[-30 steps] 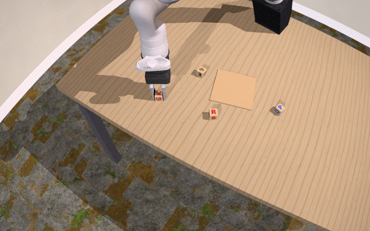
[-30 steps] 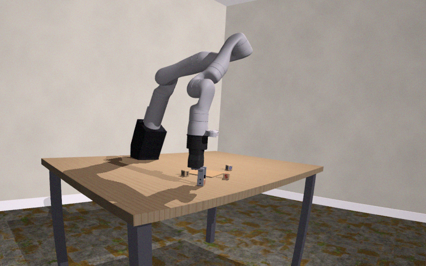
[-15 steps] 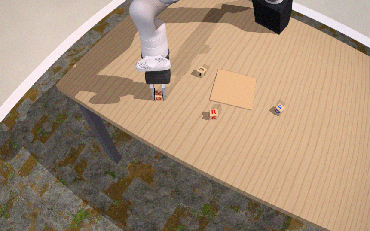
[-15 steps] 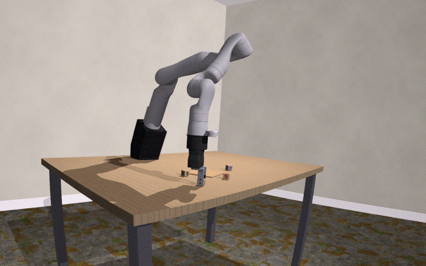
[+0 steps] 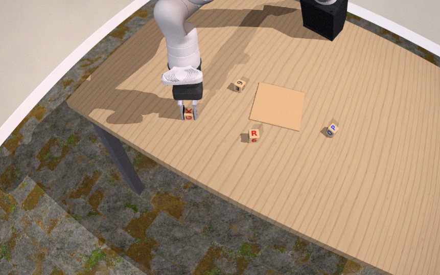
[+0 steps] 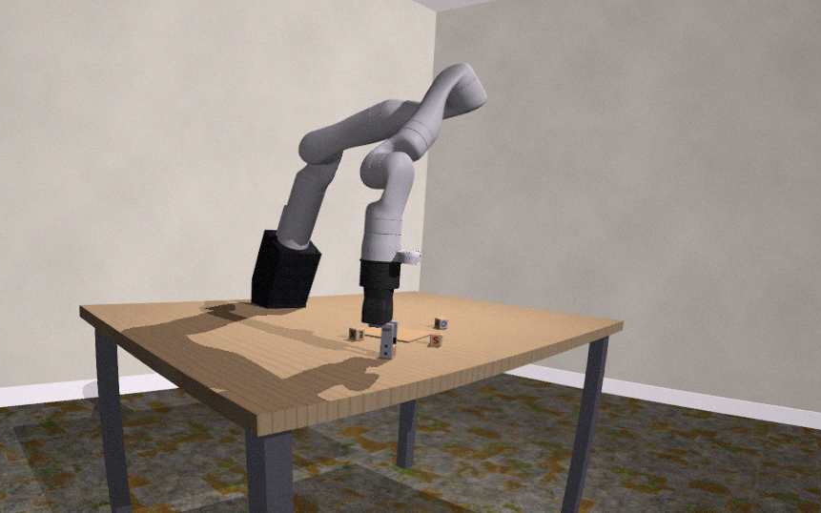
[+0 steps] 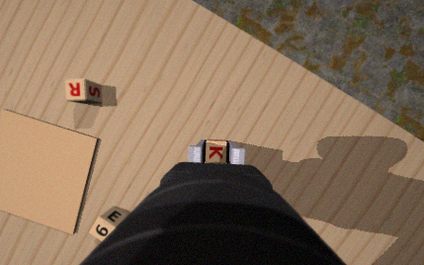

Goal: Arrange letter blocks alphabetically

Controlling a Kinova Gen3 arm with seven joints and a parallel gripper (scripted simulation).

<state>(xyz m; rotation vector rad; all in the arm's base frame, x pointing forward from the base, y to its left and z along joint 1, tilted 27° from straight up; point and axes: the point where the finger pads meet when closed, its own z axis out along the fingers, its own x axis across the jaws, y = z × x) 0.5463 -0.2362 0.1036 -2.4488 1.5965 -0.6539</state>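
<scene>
The tan mat is 210 mm to the left of my hand, 130 mm behind it and 20 mm below it. Round my hand: block 150 mm behind, 90 mm to the left, 10 mm below.
</scene>
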